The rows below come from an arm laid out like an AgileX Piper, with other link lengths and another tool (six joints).
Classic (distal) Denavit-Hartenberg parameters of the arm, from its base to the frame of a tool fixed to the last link. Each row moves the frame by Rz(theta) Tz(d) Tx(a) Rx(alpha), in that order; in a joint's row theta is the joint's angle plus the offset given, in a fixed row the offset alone. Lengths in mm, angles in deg.
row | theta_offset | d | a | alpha
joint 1 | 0.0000 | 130.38 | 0.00 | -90.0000
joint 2 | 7.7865 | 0.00 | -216.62 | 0.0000
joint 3 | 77.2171 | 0.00 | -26.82 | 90.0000
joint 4 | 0.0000 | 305.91 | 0.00 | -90.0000
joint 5 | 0.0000 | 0.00 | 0.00 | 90.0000
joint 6 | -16.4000 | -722.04 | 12.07 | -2.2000
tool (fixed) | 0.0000 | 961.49 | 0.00 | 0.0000
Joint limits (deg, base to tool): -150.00..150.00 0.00..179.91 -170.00..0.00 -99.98..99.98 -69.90..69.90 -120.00..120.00
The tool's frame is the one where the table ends.
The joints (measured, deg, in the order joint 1, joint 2, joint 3, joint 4, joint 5, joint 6), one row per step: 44.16 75.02 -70.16 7.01 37.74 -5.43; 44.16 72.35 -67.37 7.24 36.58 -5.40; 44.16 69.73 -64.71 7.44 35.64 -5.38; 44.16 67.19 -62.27 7.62 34.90 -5.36; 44.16 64.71 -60.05 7.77 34.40 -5.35; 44.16 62.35 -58.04 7.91 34.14 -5.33; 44.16 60.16 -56.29 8.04 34.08 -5.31; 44.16 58.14 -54.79 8.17 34.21 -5.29; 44.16 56.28 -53.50 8.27 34.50 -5.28; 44.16 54.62 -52.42 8.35 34.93 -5.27
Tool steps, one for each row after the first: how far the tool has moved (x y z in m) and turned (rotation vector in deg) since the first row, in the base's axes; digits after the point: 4 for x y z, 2 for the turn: -0.0051 -0.0047 0.0012 0.90 -0.56 -0.16; -0.0104 -0.0095 0.0021 1.67 -1.05 -0.29; -0.0156 -0.0143 0.0031 2.40 -1.51 -0.40; -0.0208 -0.0191 0.0044 3.04 -1.94 -0.47; -0.0260 -0.0238 0.0055 3.57 -2.26 -0.52; -0.0310 -0.0283 0.0066 4.02 -2.52 -0.54; -0.0359 -0.0324 0.0078 4.40 -2.69 -0.53; -0.0405 -0.0364 0.0089 4.68 -2.82 -0.49; -0.0449 -0.0400 0.0098 4.85 -2.87 -0.43
